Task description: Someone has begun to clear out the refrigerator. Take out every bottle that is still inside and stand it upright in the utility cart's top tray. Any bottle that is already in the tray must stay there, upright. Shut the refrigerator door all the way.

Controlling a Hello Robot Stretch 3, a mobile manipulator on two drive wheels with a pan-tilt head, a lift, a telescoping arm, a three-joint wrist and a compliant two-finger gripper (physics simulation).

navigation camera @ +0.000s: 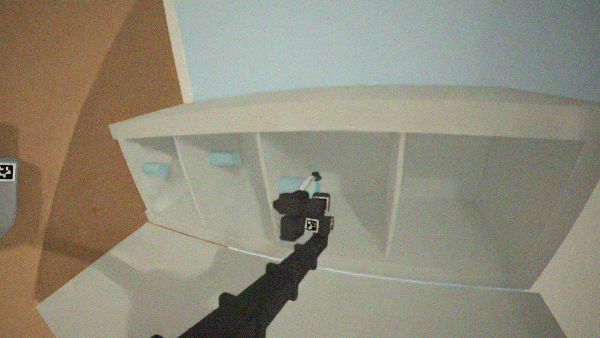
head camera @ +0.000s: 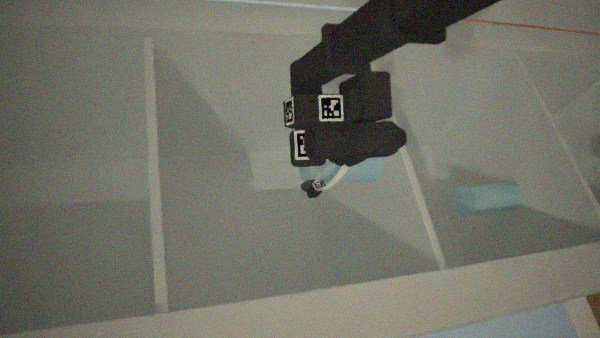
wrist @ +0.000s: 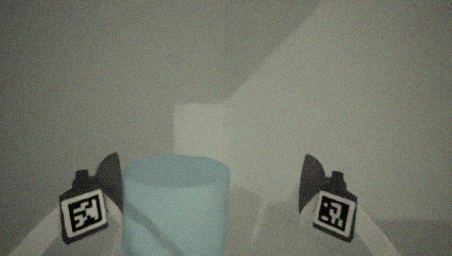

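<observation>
Head and navigation views are turned sideways. A light-blue bottle [head camera: 370, 170] [navigation camera: 290, 183] [wrist: 175, 215] stands upright on a shelf [head camera: 424, 215] [navigation camera: 263, 165] inside the refrigerator. My gripper [head camera: 317, 181] [navigation camera: 313, 178] [wrist: 213, 174] is open at the bottle's top part. In the wrist view the bottle is between the fingers, against or very near the left one, with a gap on the right. A second bottle [head camera: 492, 197] [navigation camera: 224, 158] stands one shelf lower. A third bottle [navigation camera: 155, 169] stands in the lowest compartment. The refrigerator door [navigation camera: 400, 310] is open. The cart does not show.
Another shelf [head camera: 155, 200] [navigation camera: 395, 190] lies above the gripper's compartment. The refrigerator's side frame [head camera: 300, 300] [navigation camera: 325, 115] runs along one side of the opening, with a blue wall [navigation camera: 375, 45] beyond. The floor [navigation camera: 50, 65] and part of my base [navigation camera: 6, 200] show at the left.
</observation>
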